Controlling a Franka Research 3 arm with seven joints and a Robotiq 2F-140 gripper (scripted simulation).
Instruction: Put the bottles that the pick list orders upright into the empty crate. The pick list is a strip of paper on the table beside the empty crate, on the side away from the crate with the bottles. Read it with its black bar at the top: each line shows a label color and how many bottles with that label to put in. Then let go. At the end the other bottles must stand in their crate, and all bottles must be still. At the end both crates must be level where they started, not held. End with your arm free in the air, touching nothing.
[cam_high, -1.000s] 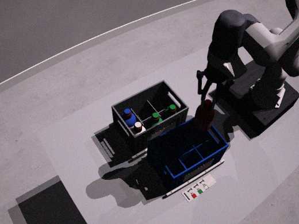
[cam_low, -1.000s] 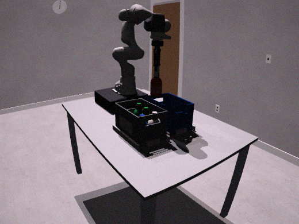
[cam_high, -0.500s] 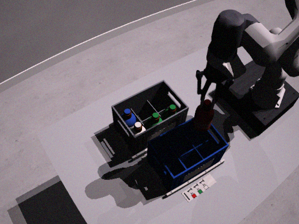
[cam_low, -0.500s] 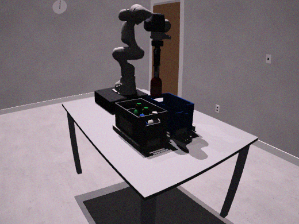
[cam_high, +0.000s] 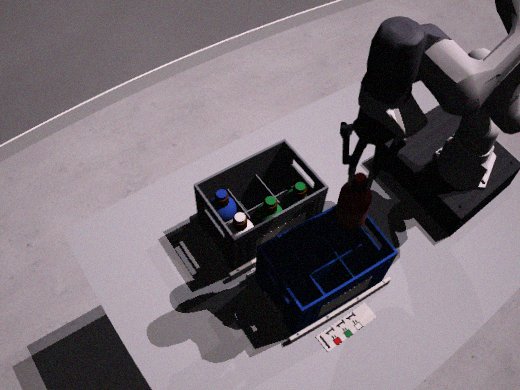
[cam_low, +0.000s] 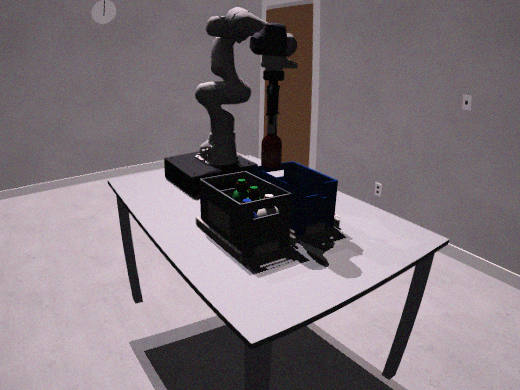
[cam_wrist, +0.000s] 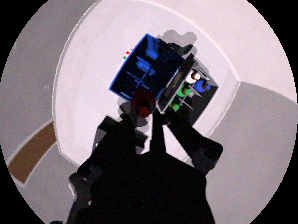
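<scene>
The red-label bottle is 80 mm below my hand. Also, from my hand: black crate (260 mm below, 210 mm to the right, 70 mm ahead); then white-labelled bottle (260 mm below, 190 mm to the right, 170 mm ahead); then blue crate (260 mm below, 90 mm ahead, 20 mm to the left).
</scene>
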